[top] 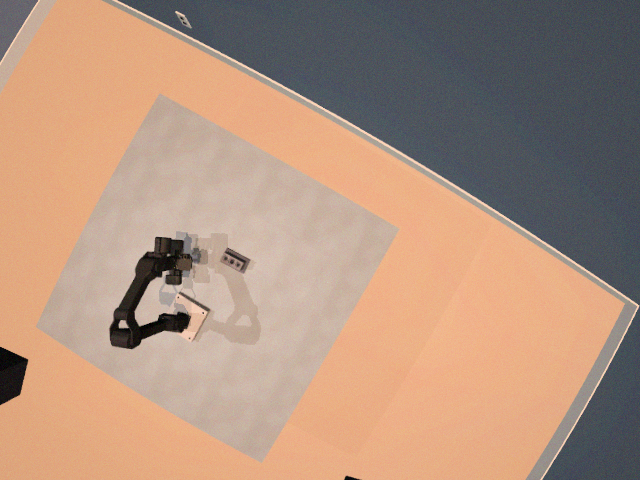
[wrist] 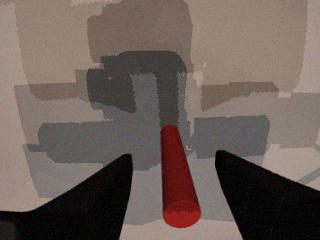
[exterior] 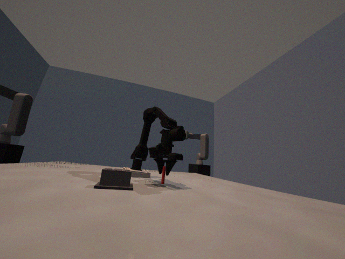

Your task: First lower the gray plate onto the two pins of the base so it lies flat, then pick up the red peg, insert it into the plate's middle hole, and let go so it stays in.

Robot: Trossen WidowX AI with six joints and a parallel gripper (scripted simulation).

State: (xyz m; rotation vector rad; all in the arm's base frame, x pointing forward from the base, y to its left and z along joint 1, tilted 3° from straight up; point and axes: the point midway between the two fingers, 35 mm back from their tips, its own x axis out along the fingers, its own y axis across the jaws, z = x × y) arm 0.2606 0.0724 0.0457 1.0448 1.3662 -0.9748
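The gray plate is 21 cm to the right of my gripper tip and 7 cm ahead of it. Round my gripper tip: flat base (21 cm to the right, 7 cm ahead, 3 cm below); then red peg (right at my gripper tip).
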